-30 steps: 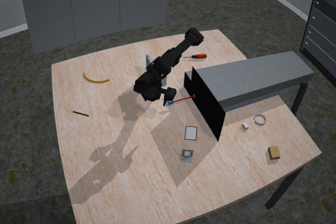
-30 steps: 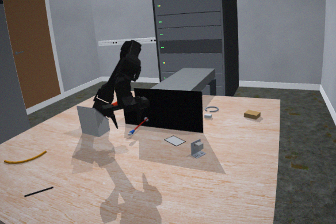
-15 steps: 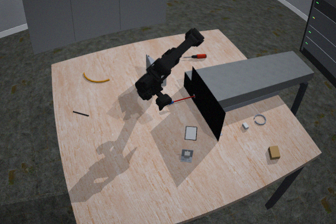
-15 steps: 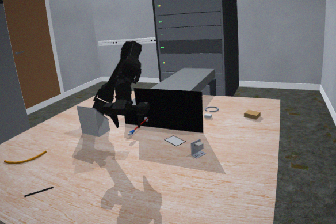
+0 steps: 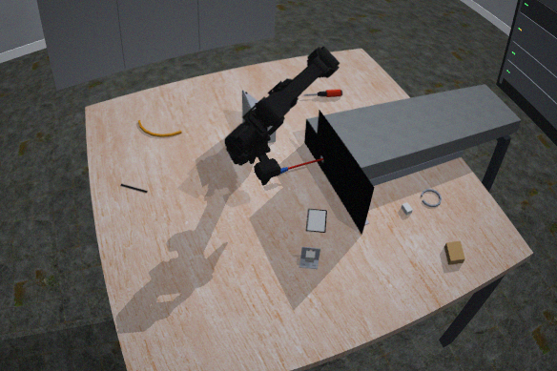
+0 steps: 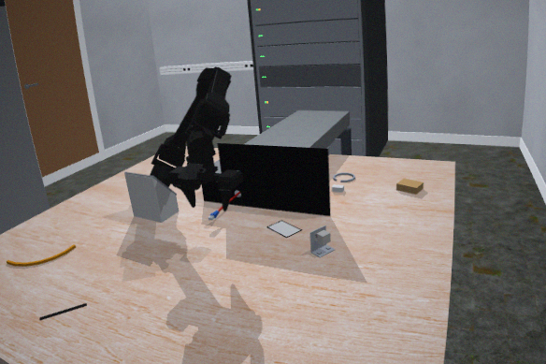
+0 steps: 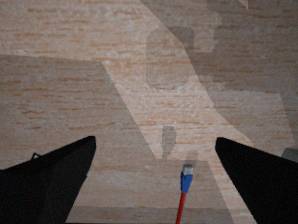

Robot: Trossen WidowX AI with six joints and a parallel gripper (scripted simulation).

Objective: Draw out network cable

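Now: hand 6 cm past the blue plug, 10 cm to the right of it and 11 cm above it. The rest, counted from my hand: white rectangle 14 cm ahead, 13 cm to the left, 14 cm below; then network jack 28 cm ahead, 5 cm to the left, 10 cm below; then black rod 16 cm behind, 37 cm to the right, 14 cm below.
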